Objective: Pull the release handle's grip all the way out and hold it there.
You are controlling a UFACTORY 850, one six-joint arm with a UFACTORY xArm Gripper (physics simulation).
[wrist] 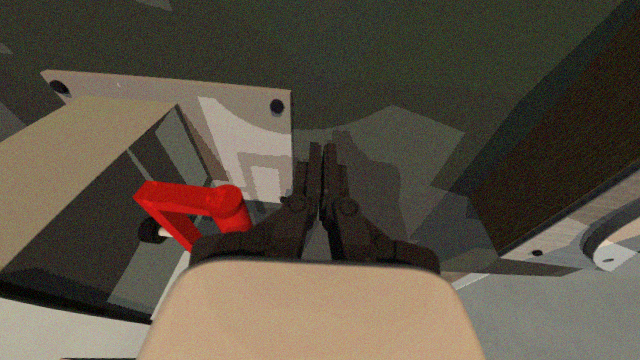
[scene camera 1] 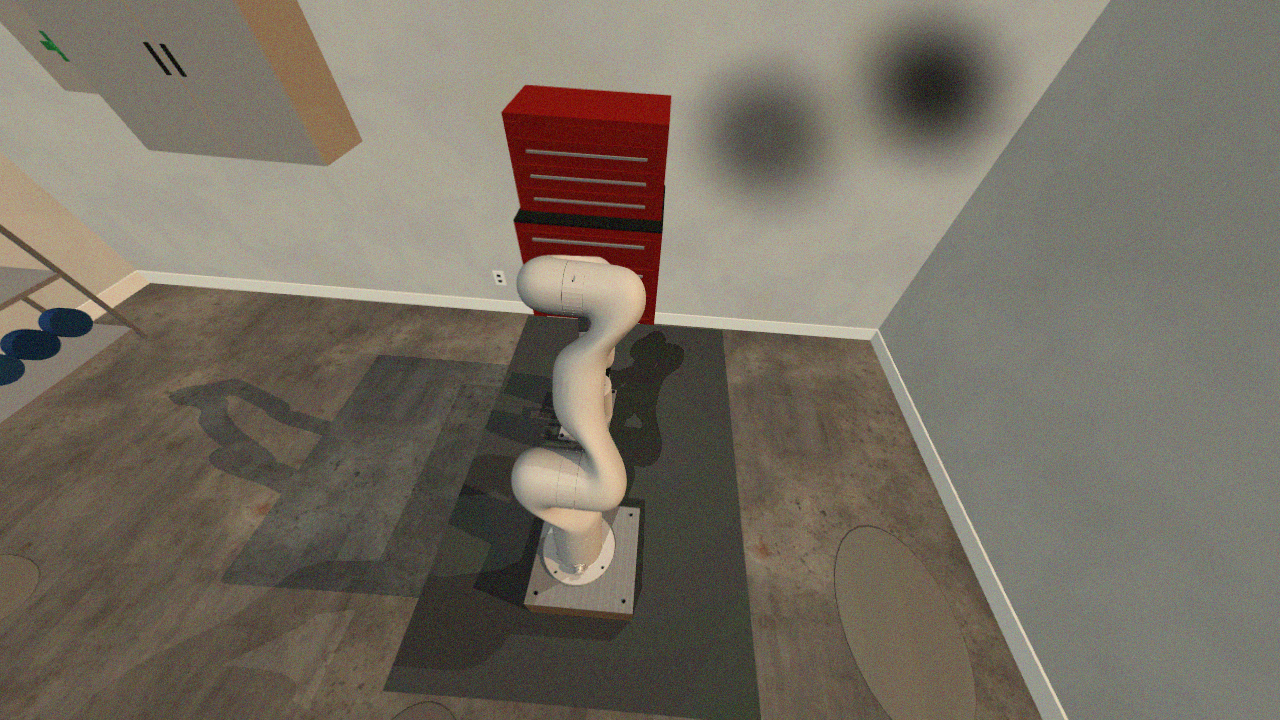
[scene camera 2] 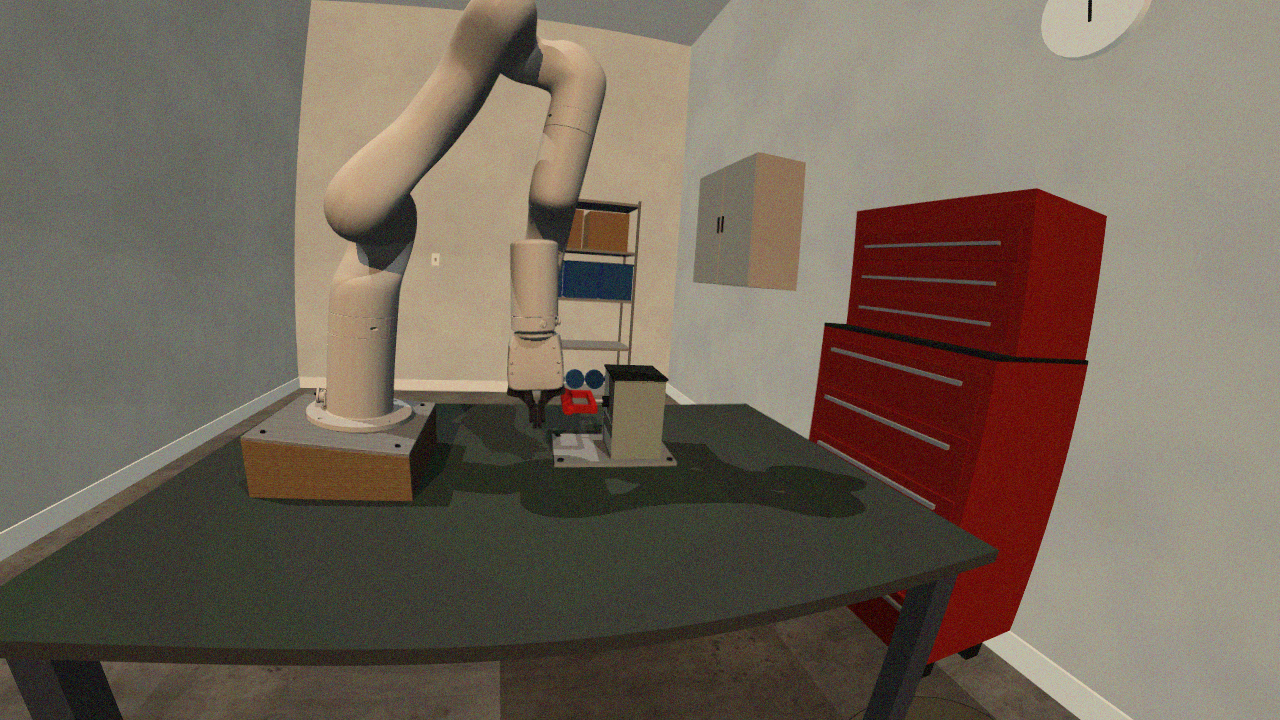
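The red release handle (scene camera 2: 579,410) (wrist: 175,196) is an open frame on the front of a beige housing (scene camera 2: 637,416) (wrist: 75,165), which stands on a light base plate (wrist: 165,89). Its round grip bar (wrist: 232,212) faces away from the housing. In the wrist view a pale rod with a black collar (wrist: 150,230) shows behind the frame. My gripper (scene camera 2: 537,424) (wrist: 320,159) is shut and empty, fingers pointing down, beside the grip on the side away from the housing. The fingertips are apart from the grip. The gripper's left linkage hides the grip's lower end in the wrist view.
The dark table (scene camera 2: 537,573) bears the arm's wooden base block (scene camera 2: 331,470) (scene camera 1: 581,608), on the far side of the gripper from the housing. A red tool cabinet (scene camera 2: 930,295) (scene camera 1: 586,134) stands by the wall. A shelf rack (scene camera 2: 636,268) stands behind.
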